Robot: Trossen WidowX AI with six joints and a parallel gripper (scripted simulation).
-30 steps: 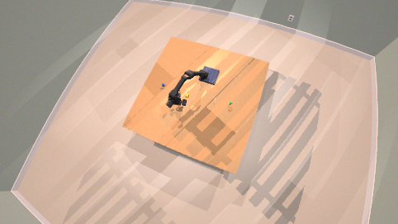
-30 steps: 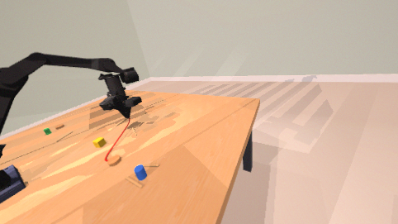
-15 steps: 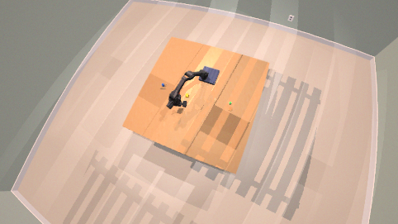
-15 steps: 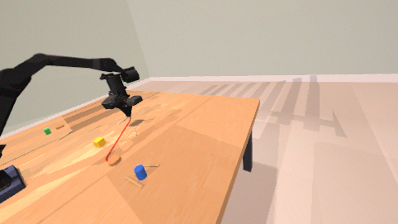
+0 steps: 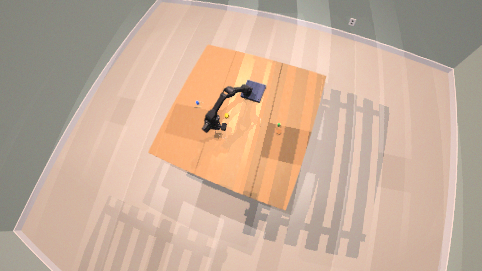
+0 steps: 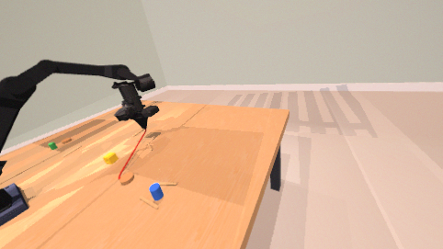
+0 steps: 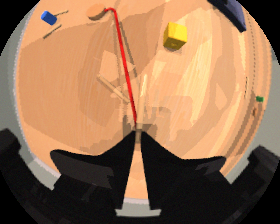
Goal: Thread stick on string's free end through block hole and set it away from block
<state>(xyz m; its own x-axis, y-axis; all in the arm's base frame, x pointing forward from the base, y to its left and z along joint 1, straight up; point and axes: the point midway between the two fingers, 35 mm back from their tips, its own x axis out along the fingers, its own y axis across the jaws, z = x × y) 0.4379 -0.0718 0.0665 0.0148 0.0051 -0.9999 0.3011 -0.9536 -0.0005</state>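
My gripper tip is 16 cm past the yellow wooden block and 4 cm above it. Round my gripper tip: blue cylinder (16 cm behind, 31 cm to the right, 4 cm below); green piece (27 cm behind, 45 cm to the left, 4 cm below); round wooden button (18 cm behind, 16 cm to the right, 5 cm below).
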